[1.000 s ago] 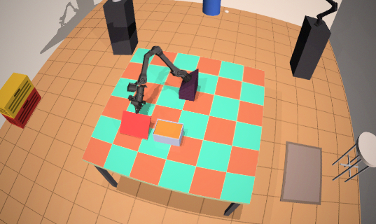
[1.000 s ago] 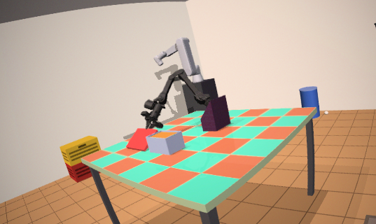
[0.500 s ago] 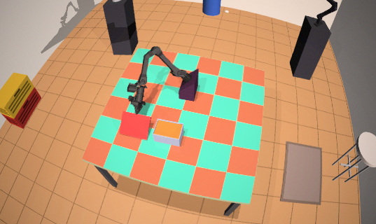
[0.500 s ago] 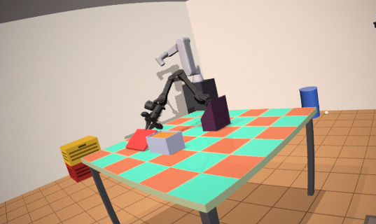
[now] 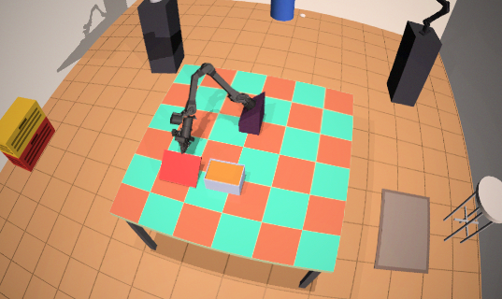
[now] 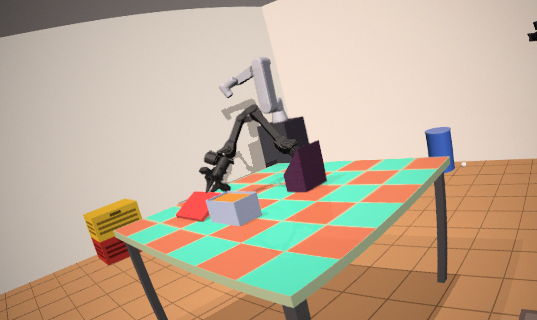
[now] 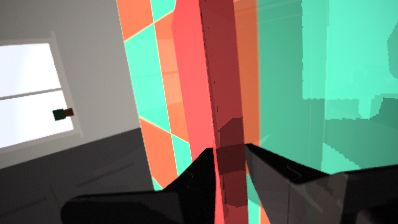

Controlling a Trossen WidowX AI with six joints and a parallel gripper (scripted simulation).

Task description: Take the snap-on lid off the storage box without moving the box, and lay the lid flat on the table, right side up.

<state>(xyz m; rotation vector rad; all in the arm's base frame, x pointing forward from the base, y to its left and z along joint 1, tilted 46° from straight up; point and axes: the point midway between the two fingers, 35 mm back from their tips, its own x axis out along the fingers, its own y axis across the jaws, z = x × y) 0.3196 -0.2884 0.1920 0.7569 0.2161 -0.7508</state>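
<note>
Right now my gripper tip is 80 mm short of the red lid, 10 mm to the left of it and 30 mm above it. The rest, counted from my gripper tip: grey storage box (90 mm ahead, 260 mm to the left, 30 mm below).
</note>
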